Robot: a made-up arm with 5 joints.
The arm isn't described. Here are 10 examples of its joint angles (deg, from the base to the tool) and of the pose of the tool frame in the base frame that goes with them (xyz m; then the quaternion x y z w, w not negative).
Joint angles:
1: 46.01 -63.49 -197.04 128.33 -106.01
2: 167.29 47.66 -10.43 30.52 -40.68
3: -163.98 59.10 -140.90 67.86 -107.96
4: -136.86 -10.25 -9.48 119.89 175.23
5: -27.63 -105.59 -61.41 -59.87 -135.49
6: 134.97 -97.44 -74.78 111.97 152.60
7: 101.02 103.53 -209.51 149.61 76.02
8: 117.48 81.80 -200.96 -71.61 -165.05
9: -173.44 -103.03 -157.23 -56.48 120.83
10: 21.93 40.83 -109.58 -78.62 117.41
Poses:
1: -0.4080 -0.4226 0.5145 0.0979 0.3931 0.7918 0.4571
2: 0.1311 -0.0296 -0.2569 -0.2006 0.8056 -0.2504 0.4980
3: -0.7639 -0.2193 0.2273 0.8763 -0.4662 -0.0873 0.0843
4: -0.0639 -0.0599 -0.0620 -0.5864 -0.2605 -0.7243 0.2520
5: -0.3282 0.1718 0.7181 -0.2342 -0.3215 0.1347 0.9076
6: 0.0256 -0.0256 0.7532 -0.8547 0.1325 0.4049 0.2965
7: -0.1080 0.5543 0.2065 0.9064 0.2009 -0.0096 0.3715
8: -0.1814 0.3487 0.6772 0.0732 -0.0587 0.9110 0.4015
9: 0.6697 0.0770 0.0212 0.7808 0.5044 0.3304 0.1633
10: 0.5514 0.2220 0.4770 -0.1889 0.2079 -0.3334 0.8999
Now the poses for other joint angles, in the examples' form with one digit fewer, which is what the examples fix.
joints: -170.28 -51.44 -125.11 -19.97 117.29
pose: 0.347 0.059 0.960 0.116 0.085 0.886 0.441
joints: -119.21 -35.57 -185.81 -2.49 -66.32
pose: 0.317 0.567 0.714 -0.334 0.166 -0.045 0.927
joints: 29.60 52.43 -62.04 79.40 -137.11
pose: 0.212 0.121 -0.274 -0.095 -0.815 0.338 0.461
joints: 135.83 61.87 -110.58 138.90 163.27
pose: -0.317 0.308 -0.045 0.686 -0.167 0.611 0.359
